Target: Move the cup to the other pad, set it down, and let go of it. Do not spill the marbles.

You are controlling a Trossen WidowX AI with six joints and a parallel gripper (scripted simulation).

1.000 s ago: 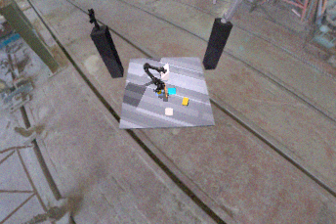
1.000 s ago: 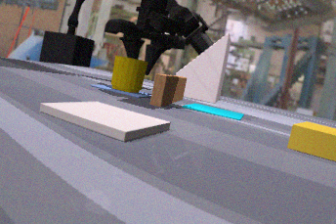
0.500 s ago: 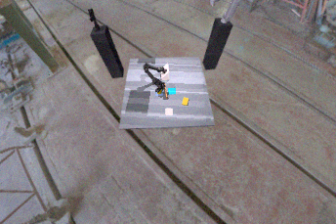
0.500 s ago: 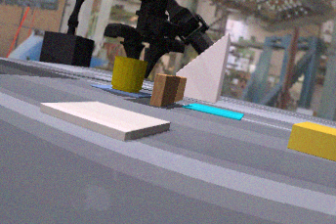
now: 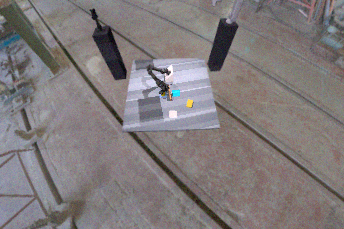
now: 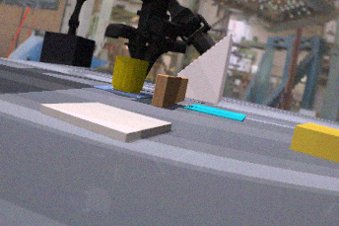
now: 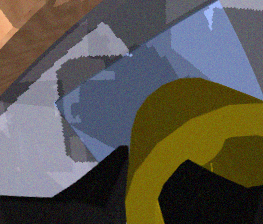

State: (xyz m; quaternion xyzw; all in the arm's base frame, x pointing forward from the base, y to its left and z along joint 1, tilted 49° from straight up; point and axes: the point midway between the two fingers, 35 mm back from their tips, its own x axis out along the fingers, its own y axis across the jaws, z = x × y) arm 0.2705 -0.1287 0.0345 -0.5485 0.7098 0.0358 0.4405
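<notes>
The purple marble lies 3 cm ahead of my gripper tip, 2 cm to the right of it and 2 cm below it. Round my gripper tip: yellow cup 2 cm to the right, 2 cm ahead; brown block 8 cm to the left, 2 cm below, 2 cm ahead; pale blue pad 4 cm below, 2 cm to the right, 2 cm ahead.
</notes>
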